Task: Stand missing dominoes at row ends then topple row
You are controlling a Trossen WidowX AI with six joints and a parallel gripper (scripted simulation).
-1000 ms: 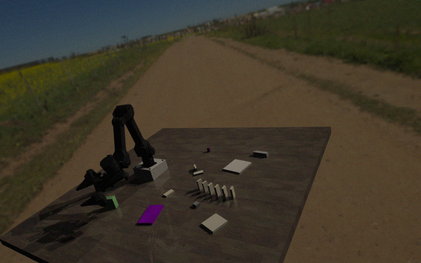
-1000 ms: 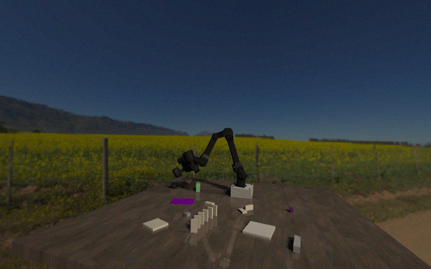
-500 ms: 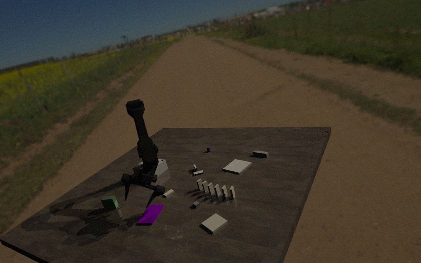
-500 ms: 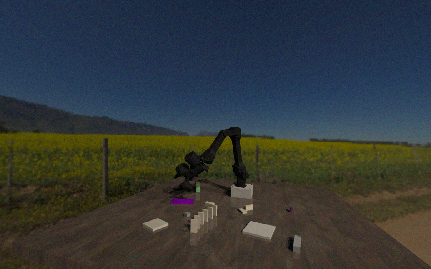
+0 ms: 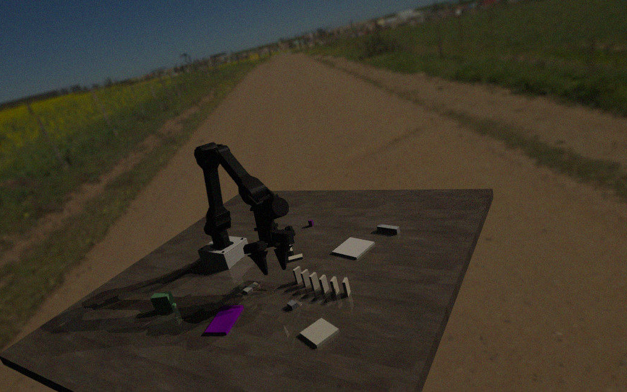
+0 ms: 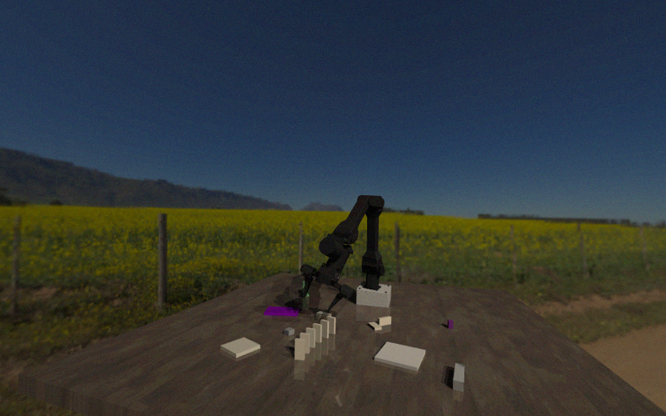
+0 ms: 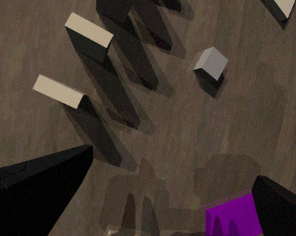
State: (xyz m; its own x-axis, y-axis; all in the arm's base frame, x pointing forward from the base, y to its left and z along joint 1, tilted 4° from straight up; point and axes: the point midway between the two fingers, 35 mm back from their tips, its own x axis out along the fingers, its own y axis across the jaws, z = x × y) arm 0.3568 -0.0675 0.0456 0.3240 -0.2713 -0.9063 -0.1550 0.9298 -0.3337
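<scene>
Right now the white flat plate is 7 cm ahead of my gripper tip, 30 cm to the left of it and 7 cm below it. Round my gripper tip: small grey cube 9 cm ahead, 4 cm to the right, 7 cm below; purple flat tile 7 cm behind, 18 cm to the right, 7 cm below; green cube 32 cm behind, 23 cm to the right, 5 cm below.
</scene>
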